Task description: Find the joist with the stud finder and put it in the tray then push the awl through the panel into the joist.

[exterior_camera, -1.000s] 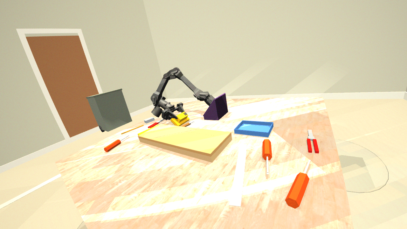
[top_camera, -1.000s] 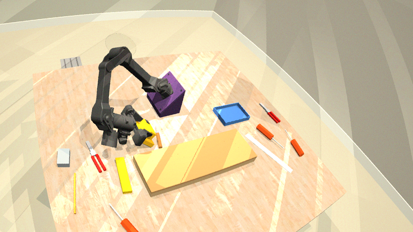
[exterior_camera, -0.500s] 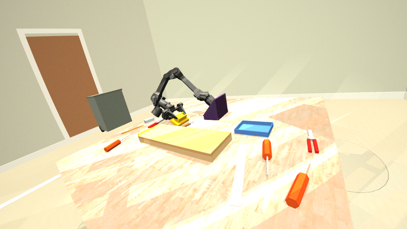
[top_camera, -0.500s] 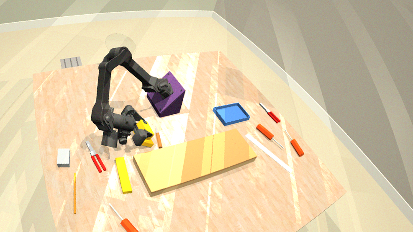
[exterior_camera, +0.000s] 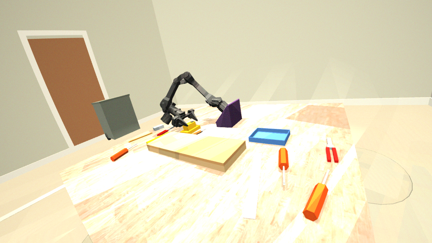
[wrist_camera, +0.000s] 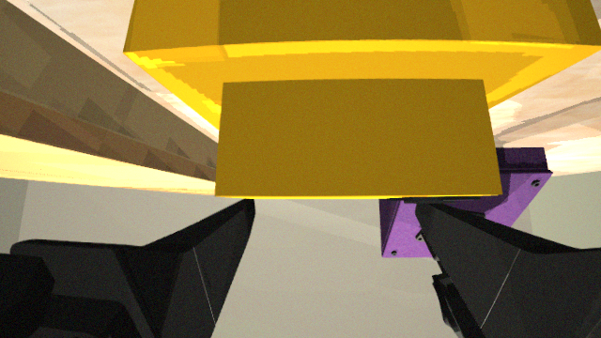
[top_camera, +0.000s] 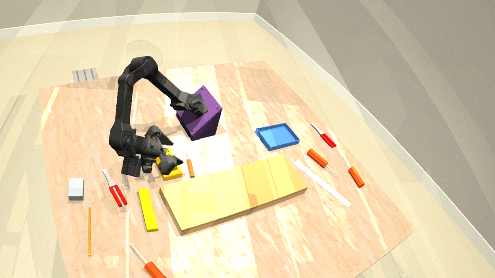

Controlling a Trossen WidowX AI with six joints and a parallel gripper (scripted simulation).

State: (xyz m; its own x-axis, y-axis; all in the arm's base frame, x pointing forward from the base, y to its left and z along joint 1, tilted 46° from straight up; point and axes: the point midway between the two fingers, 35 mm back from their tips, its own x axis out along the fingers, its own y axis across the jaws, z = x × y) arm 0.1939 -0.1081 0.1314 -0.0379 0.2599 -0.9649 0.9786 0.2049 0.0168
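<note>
Right now my gripper tip is 4 cm to the left of the yellow stud finder, 2 cm above it and 1 cm past it. The rest, counted from my gripper tip: yellow level: 18 cm ahead, 15 cm to the right, 5 cm below; then grey block: 38 cm to the right, 6 cm ahead, 5 cm below; then awl: 5 cm to the left, 5 cm below.
</note>
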